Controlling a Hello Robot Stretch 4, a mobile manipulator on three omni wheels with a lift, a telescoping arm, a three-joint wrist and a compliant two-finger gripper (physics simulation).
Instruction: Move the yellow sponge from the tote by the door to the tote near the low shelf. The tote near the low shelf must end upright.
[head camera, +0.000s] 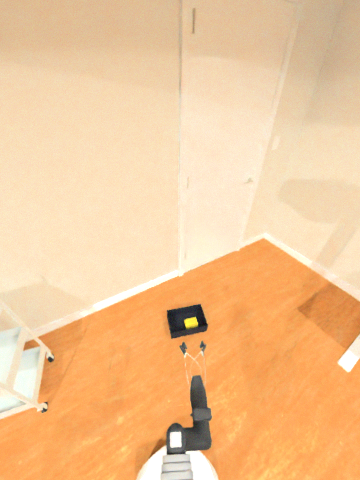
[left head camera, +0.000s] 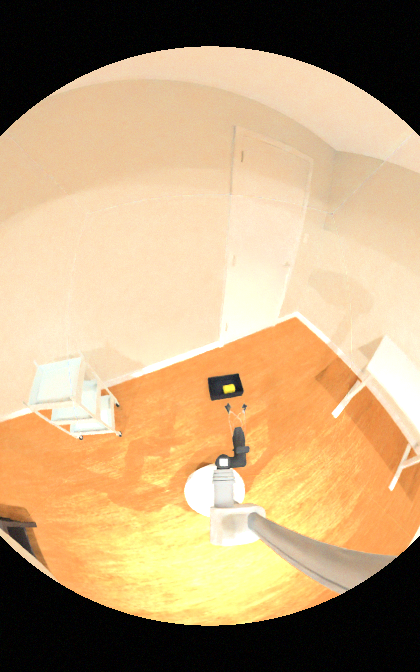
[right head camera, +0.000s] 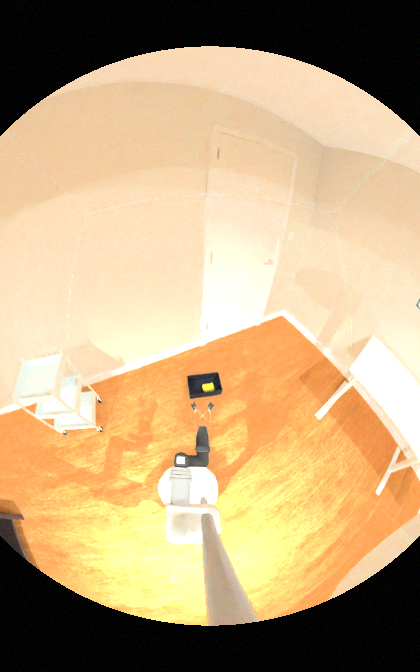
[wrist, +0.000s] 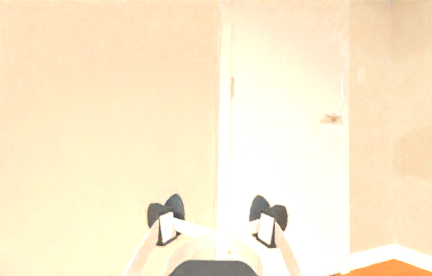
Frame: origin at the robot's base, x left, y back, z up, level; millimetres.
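Where they show: gripper, between the fingertips: (head camera: 192, 341) (left head camera: 235, 402) (wrist: 217, 210).
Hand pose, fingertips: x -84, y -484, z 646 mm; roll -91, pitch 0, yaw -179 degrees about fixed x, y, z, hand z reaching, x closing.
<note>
After its pixels a point has its place.
The yellow sponge (head camera: 191, 322) @[y -911, x -150, z 21 mm] (left head camera: 228, 388) @[y -906, x -144, z 21 mm] (right head camera: 208, 387) lies inside the black tote by the door, towards its near right part. That tote (head camera: 172, 332) @[y -810, x 10, z 68 mm] (left head camera: 212, 395) @[y -810, x 8, z 66 mm] (right head camera: 191, 393) stands upright on the floor. My gripper (head camera: 193, 347) @[y -484, x -84, z 647 mm] (left head camera: 236, 408) @[y -484, x -84, z 647 mm] (right head camera: 202, 406) (wrist: 217, 210) @[y -484, x -84, z 647 mm] is open and empty. In the head views its fingertips show just on the near side of the tote; how high they are above the floor is hard to tell. The wrist view shows the fingers against the wall and the door, and the sponge does not show there. The tote near the low shelf does not show.
A white three-tier cart (head camera: 16, 367) @[y -490, x 840, z 386 mm] (left head camera: 77, 406) @[y -453, x 1048, z 372 mm] (right head camera: 59, 400) stands at the left. A white table (left head camera: 400, 380) @[y -447, x -1541, z 693 mm] (right head camera: 387, 380) stands at the right. The door (head camera: 220, 150) @[y -1637, x -384, z 1196 mm] (left head camera: 260, 240) @[y -1627, x -366, z 1153 mm] (right head camera: 242, 240) (wrist: 285, 165) @[y -1658, x -424, z 618 mm] is behind the tote. A dark piece of furniture (left head camera: 19, 524) (right head camera: 11, 516) shows at the lower left.
</note>
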